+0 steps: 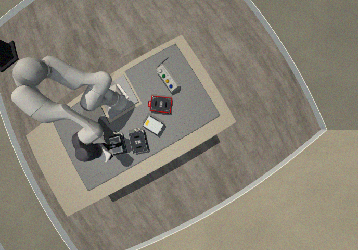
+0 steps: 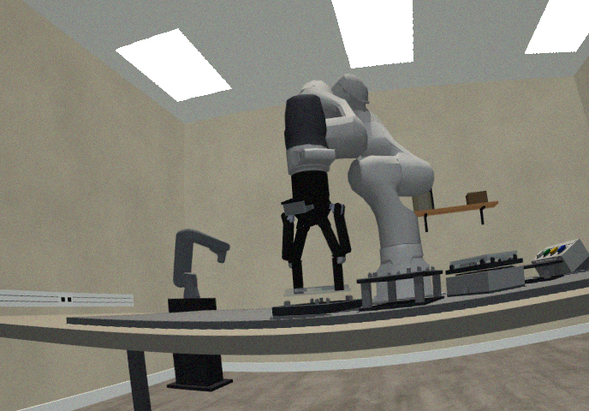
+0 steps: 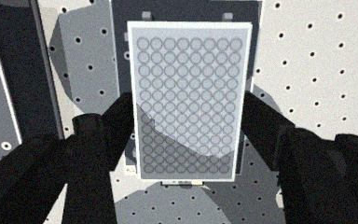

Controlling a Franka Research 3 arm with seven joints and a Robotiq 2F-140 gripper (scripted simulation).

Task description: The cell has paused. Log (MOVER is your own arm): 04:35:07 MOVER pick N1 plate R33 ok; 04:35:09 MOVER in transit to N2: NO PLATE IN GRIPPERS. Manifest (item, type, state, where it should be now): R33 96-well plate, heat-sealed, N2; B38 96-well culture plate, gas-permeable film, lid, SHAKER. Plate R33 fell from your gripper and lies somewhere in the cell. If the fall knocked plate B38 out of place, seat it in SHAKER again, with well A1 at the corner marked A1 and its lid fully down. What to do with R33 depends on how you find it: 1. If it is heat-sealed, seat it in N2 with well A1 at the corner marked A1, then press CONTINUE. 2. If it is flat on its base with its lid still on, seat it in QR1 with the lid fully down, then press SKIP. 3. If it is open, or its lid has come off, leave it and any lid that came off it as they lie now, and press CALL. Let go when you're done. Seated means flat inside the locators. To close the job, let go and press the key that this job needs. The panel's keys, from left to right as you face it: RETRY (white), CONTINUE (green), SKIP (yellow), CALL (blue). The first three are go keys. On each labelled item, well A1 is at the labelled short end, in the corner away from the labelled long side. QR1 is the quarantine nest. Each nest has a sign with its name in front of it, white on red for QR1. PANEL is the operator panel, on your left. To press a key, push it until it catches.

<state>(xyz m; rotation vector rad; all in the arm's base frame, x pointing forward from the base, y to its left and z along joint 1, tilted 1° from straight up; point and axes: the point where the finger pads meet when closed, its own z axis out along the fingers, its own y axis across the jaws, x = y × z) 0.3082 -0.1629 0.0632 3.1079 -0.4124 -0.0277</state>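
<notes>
My gripper is now 2 cm above the flat white plate. The rest, counted from my hand: QR1 nest: 11 cm behind, 46 cm to the left, 3 cm below.
</notes>
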